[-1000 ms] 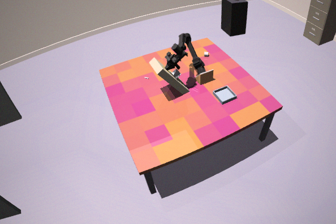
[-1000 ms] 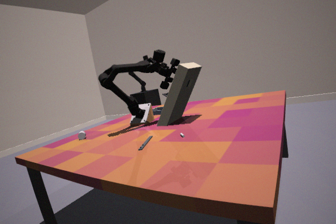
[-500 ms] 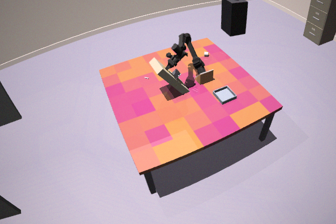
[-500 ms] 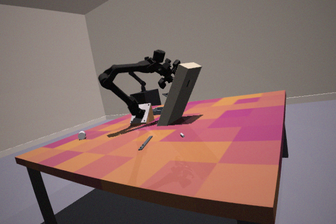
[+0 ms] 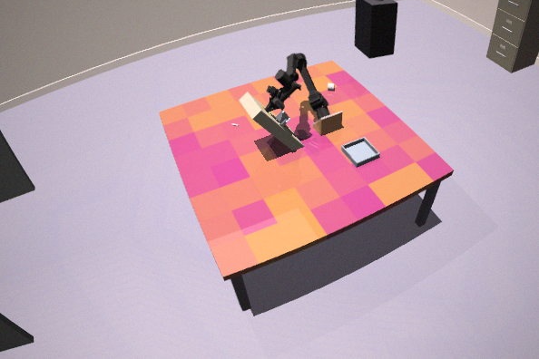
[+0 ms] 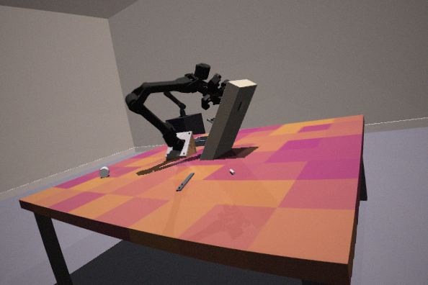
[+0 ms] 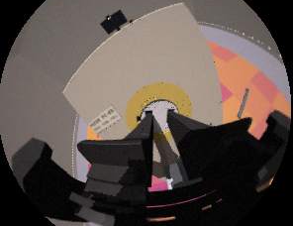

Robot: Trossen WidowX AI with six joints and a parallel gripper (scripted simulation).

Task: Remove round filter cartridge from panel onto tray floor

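Now: gripper tip 10 mm short of the round grey filter cartridge and 10 mm above it. The rest, counted from my gripper tip: cream service panel (80 mm below, 40 mm behind); then grey tray (440 mm behind, 240 mm to the left, 220 mm below); then small white peg (250 mm to the right, 230 mm below, 120 mm ahead).
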